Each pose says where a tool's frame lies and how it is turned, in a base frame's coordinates. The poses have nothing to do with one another.
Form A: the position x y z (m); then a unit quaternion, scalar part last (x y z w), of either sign.
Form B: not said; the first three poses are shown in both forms.
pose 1, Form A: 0.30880 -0.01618 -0.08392 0.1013 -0.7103 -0.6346 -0.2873
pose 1, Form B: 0.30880 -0.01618 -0.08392 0.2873 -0.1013 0.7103 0.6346
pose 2, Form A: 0.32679 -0.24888 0.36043 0.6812 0.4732 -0.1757 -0.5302
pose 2, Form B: 0.32679 -0.24888 0.36043 0.5302 -0.6812 -0.4732 0.1757
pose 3, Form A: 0.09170 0.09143 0.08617 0.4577 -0.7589 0.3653 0.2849
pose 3, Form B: 0.09170 0.09143 0.08617 0.2849 0.4577 -0.7589 0.3653
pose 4, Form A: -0.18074 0.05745 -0.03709 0.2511 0.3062 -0.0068 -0.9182
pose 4, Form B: -0.18074 0.05745 -0.03709 0.9182 -0.2511 -0.3062 0.0068
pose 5, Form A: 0.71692 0.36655 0.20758 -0.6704 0.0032 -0.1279 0.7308
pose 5, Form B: 0.71692 0.36655 0.20758 0.7308 -0.6704 0.0032 -0.1279
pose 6, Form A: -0.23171 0.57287 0.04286 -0.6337 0.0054 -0.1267 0.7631
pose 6, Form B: -0.23171 0.57287 0.04286 0.7631 -0.6337 0.0054 -0.1267
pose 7, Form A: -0.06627 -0.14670 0.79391 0.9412 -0.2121 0.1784 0.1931
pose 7, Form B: -0.06627 -0.14670 0.79391 0.1931 0.9412 -0.2121 0.1784
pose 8, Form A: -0.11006 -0.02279 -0.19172 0.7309 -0.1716 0.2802 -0.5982
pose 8, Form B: -0.11006 -0.02279 -0.19172 0.5982 -0.7309 0.1716 -0.2802
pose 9, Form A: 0.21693 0.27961 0.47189 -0.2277 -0.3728 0.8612 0.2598
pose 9, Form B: 0.21693 0.27961 0.47189 0.2598 -0.2277 -0.3728 0.8612
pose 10, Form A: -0.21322 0.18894 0.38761 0.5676 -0.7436 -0.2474 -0.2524
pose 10, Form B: -0.21322 0.18894 0.38761 0.2524 -0.5676 0.7436 0.2474
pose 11, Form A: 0.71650 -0.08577 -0.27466 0.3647 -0.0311 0.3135 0.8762
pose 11, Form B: 0.71650 -0.08577 -0.27466 0.8762 0.3647 -0.0311 0.3135
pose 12, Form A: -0.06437 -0.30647 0.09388 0.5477 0.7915 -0.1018 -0.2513
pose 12, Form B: -0.06437 -0.30647 0.09388 0.2513 -0.5477 -0.7915 0.1018
